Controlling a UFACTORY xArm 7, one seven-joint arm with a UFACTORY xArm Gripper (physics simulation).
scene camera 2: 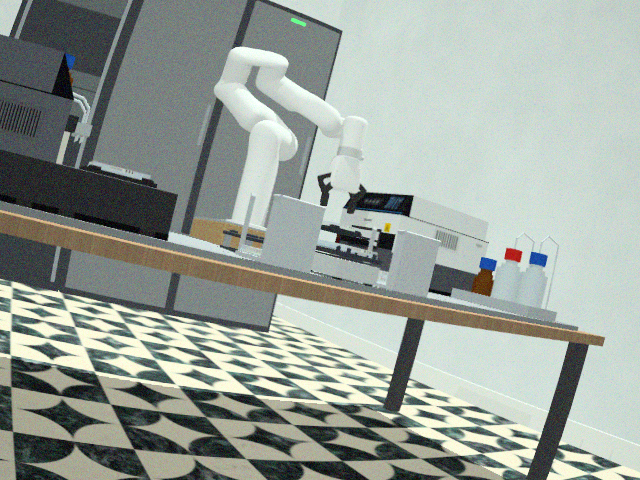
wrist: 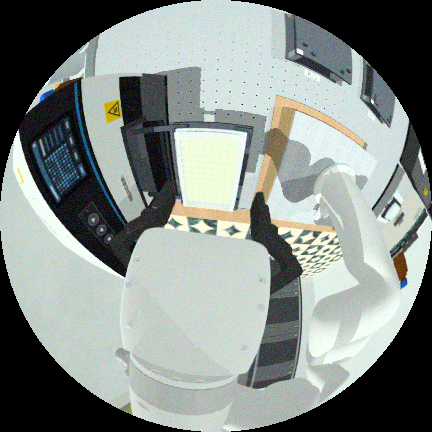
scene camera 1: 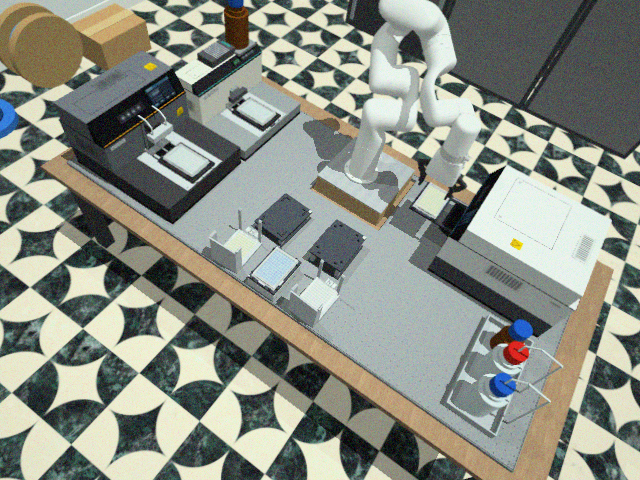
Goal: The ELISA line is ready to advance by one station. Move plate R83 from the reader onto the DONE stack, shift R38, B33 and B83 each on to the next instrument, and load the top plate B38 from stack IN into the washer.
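Seen in the pictures: gripper, fingertip midpoint: (scene camera 2: 336, 209) (wrist: 212, 194) (scene camera 1: 433, 190); arm's base at its link origin: (wrist: 334, 185) (scene camera 1: 360, 171).
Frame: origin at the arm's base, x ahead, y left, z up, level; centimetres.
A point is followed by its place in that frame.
My gripper (scene camera 1: 435, 189) @(x -1.5, y 26.7, z 11.6 cm) (scene camera 2: 337, 206) @(x -1.5, y 26.7, z 11.6 cm) (wrist: 212, 194) @(x -1.5, y 26.7, z 11.6 cm) is open and empty, above the pale yellow plate on the reader's extended carrier; its fingers stand toward the plate's two long sides. That plate (scene camera 1: 431, 201) @(x -0.7, y 28.0, z 7.5 cm) (wrist: 214, 167) @(x -0.4, y 27.1, z 7.6 cm) lies flat in the carrier beside the white reader (scene camera 1: 537, 222) @(x -5.3, y 57.8, z 20.8 cm) (scene camera 2: 444, 227) @(x 11.0, y 58.2, z 14.5 cm) (wrist: 102, 150) @(x 3.6, y 39.5, z 12.8 cm). A whitish plate (scene camera 1: 187, 159) @(x 43.8, y -42.4, z 4.8 cm) sits on the dark instrument (scene camera 1: 201, 180) @(x 45.2, y -34.3, z 2.0 cm), another (scene camera 1: 256, 112) @(x 7.8, y -45.9, z 1.9 cm) on the cream instrument (scene camera 1: 222, 87) @(x 13.8, y -57.5, z 9.4 cm). At the front edge, one stack holder (scene camera 1: 225, 254) @(x 59.4, y -7.4, z 2.0 cm) holds a yellowish plate (scene camera 1: 241, 243) @(x 50.6, y -9.8, z -4.1 cm), the other (scene camera 1: 306, 305) @(x 56.0, y 22.3, z 4.7 cm) a white plate (scene camera 1: 318, 294) @(x 47.5, y 20.7, z -2.8 cm). Plate codes are unreadable.
A blue plate (scene camera 1: 275, 267) @(x 51.4, y 6.0, z 0.6 cm) sits between the stack holders. Two dark flat units (scene camera 1: 284, 217) @(x 34.1, y -6.3, z -2.1 cm) (scene camera 1: 337, 245) @(x 31.0, y 14.3, z -0.2 cm) lie behind them. The arm's wood-sided base (scene camera 1: 346, 204) @(x 11.7, y 3.8, z -5.6 cm) is beside the reader carrier. A bottle tray (scene camera 1: 471, 356) @(x 29.3, y 67.1, z -5.8 cm) with wire holders stands at the right front.
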